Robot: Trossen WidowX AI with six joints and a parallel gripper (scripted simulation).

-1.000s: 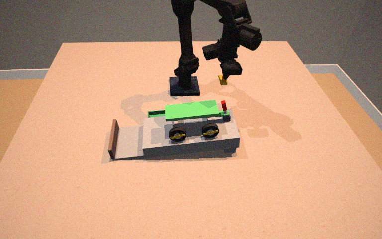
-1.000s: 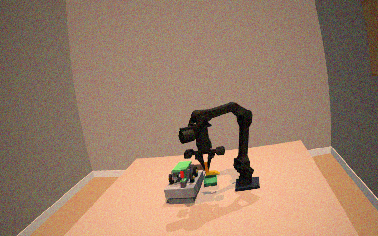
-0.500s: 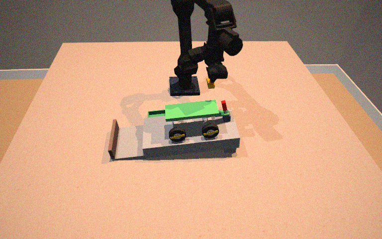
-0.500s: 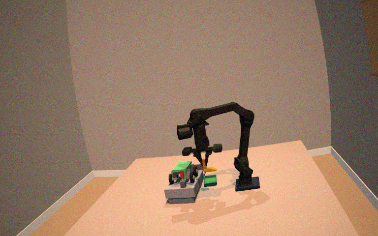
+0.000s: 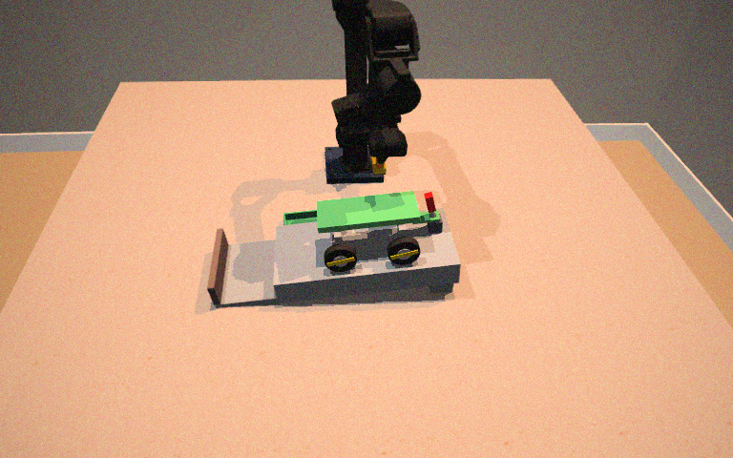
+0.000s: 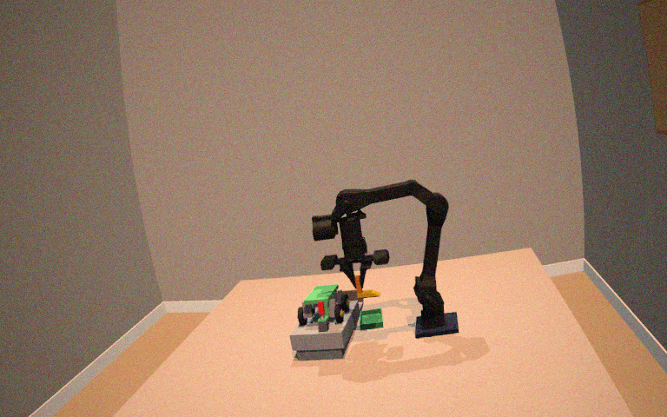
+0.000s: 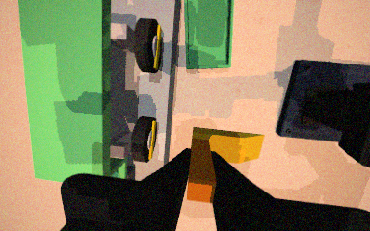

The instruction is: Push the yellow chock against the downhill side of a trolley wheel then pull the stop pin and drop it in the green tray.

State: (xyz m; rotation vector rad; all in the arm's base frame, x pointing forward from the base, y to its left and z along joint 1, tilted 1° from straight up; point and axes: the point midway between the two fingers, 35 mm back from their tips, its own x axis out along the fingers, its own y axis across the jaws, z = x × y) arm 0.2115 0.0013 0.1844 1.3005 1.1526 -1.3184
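Now: the red-headed stop pin 11 cm ahead of my gripper tip, 7 cm to the left of it and 4 cm below it. From my gripper tip the other things lie so: trolley 11 cm ahead, 6 cm below, 5 cm to the right; then grey ramp 12 cm below, 11 cm ahead, 5 cm to the right; then yellow chock 2 cm behind, 1 cm below.
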